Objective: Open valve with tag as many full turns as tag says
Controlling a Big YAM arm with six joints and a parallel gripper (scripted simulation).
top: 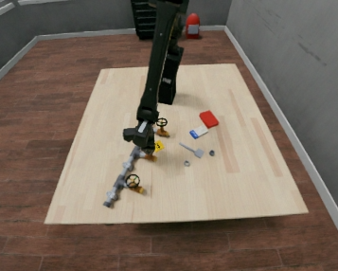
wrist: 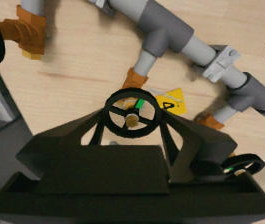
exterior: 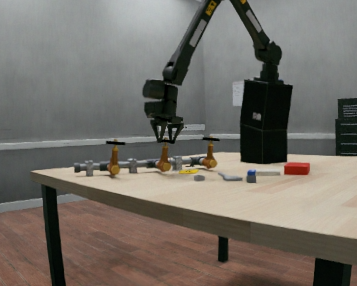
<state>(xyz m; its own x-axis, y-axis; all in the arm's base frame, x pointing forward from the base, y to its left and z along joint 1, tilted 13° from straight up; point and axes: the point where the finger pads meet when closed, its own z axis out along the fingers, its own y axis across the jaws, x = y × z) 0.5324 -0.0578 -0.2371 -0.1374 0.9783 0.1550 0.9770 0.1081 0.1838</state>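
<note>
My hand is 12 cm above the yellow tag, 9 cm past it and 3 cm to the right of it. Also, from my hand: blue-and-white block: 30 cm to the left, 18 cm behind, 11 cm below; then grey flat tool: 25 cm to the left, 11 cm below, 5 cm behind; then grey part: 36 cm to the left, 11 cm below, 3 cm behind.
</note>
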